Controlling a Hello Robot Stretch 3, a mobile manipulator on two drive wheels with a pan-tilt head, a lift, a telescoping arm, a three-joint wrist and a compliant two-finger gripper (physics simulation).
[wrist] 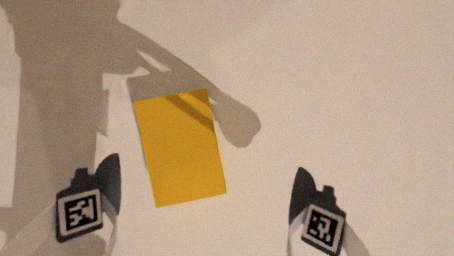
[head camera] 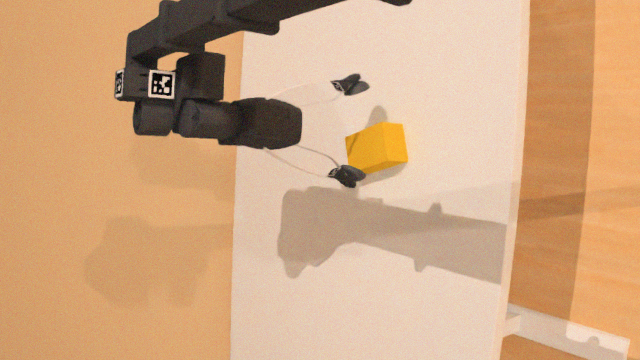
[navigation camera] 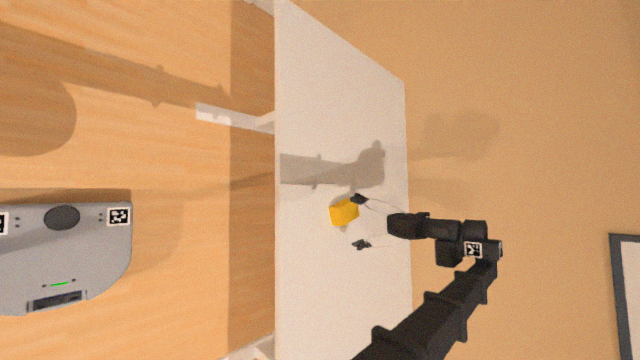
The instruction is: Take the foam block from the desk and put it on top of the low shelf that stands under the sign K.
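Pixels of known places: gripper, between the fingertips: (wrist: 208,180) (head camera: 363,131) (navigation camera: 352,221); robot's base, origin of its link: (navigation camera: 63,216).
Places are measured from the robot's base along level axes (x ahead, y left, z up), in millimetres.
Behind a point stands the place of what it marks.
The yellow foam block (head camera: 375,147) @(z 765, x 1, y -606 mm) (navigation camera: 344,212) @(z 765, x 4, y -601 mm) (wrist: 180,150) @(z 765, x 4, y -627 mm) rests on the white desk (head camera: 400,310) @(z 721, x 256, y -569 mm) (navigation camera: 340,300) @(z 721, x -280, y -626 mm) (wrist: 375,100) @(z 720, x -187, y -692 mm). My gripper (head camera: 355,130) @(z 787, x -22, y -610 mm) (navigation camera: 360,221) @(z 787, x -22, y -610 mm) (wrist: 208,180) @(z 787, x -22, y -610 mm) is open, with its fingers wide apart and nothing held. In the wrist view the block lies mostly ahead of the fingertips, nearer the left finger, with a gap to each side. In the head view one fingertip overlaps the block's lower left corner; the height between them is hard to tell. The low shelf and the sign K do not show.
The grey robot base (navigation camera: 90,270) @(z 160, x -166, y -66 mm) stands on the wood floor (navigation camera: 175,310) @(z 1, x -438, y -353 mm) beside the desk's long edge. White desk legs (head camera: 550,330) (navigation camera: 235,119) reach out over the floor. A tan wall (head camera: 100,175) @(z 1047, x 94, y -1188 mm) (navigation camera: 525,75) @(z 1171, x 493, y -1195 mm) borders the other long side. A dark-framed panel (navigation camera: 619,295) @(z 1346, x -253, y -1158 mm) shows at the right.
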